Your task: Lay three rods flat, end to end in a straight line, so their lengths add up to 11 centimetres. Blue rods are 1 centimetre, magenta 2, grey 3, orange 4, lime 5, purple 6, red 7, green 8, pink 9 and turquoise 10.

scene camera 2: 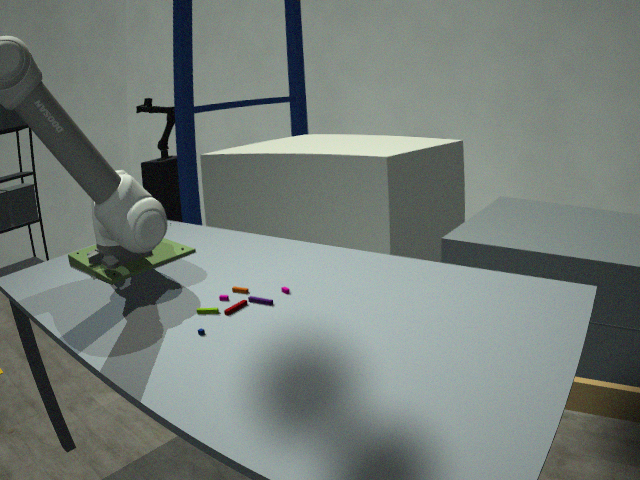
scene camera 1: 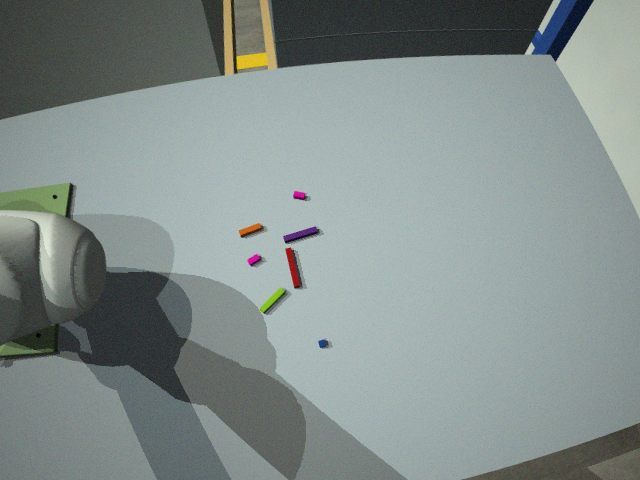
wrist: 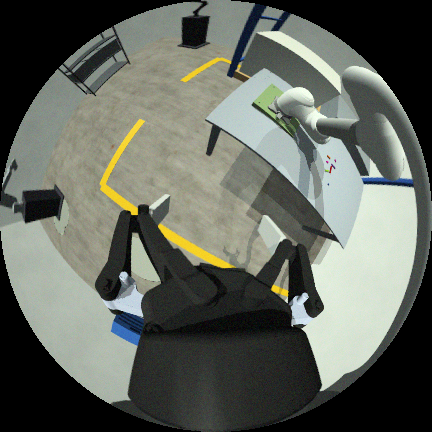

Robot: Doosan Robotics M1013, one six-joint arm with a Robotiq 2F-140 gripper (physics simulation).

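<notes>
An orange rod, a purple rod, a red rod and a lime rod lie apart at different angles on the table. One magenta rod lies beyond the purple rod; another magenta rod lies between orange and lime. A small blue rod lies off by itself. My gripper is open and empty, high and away from the table, over the floor side in the wrist view.
The table carries the green base plate of the arm. A pale block and a blue frame stand behind the table. The arm casts shadows beside the lime rod.
</notes>
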